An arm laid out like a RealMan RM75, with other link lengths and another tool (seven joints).
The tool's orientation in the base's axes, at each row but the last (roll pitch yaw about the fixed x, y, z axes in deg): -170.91, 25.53, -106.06; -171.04, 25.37, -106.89; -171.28, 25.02, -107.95; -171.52, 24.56, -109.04; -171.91, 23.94, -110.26; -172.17, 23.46, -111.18; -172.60, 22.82, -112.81; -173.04, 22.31, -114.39; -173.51, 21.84, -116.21; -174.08, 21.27, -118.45; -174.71, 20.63, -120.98; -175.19, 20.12, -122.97; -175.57, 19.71, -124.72
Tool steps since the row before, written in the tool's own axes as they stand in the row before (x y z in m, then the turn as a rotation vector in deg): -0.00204, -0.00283, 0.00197, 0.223, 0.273, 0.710; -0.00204, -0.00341, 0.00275, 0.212, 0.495, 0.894; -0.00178, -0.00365, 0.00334, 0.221, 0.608, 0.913; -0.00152, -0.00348, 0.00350, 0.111, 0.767, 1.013; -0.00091, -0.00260, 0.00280, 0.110, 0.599, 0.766; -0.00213, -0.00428, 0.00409, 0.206, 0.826, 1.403; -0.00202, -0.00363, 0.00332, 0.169, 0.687, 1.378; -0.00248, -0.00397, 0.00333, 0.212, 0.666, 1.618; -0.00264, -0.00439, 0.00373, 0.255, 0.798, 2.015; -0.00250, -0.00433, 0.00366, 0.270, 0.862, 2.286; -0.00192, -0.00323, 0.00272, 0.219, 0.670, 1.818; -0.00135, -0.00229, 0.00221, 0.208, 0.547, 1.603; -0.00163, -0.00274, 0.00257, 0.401, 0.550, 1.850
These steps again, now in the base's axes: 0.00367, 0.00153, -0.00047, -0.118, 0.158, -0.768; 0.00444, 0.00156, -0.00110, -0.271, 0.312, -0.958; 0.00477, 0.00137, -0.00174, -0.372, 0.352, -0.995; 0.00459, 0.00117, -0.00205, -0.458, 0.541, -1.060; 0.00341, 0.00067, -0.00183, -0.372, 0.394, -0.815; 0.00568, 0.00138, -0.00233, -0.437, 0.608, -1.460; 0.00486, 0.00116, -0.00182, -0.306, 0.572, -1.407; 0.00535, 0.00127, -0.00167, -0.240, 0.597, -1.641; 0.00590, 0.00116, -0.00200, -0.268, 0.736, -2.037; 0.00578, 0.00084, -0.00207, -0.258, 0.829, -2.300; 0.00433, 0.00048, -0.00158, -0.194, 0.647, -1.829; 0.00314, 0.00030, -0.00142, -0.143, 0.534, -1.614; 0.00373, 0.00024, -0.00166, -0.186, 0.444, -1.912
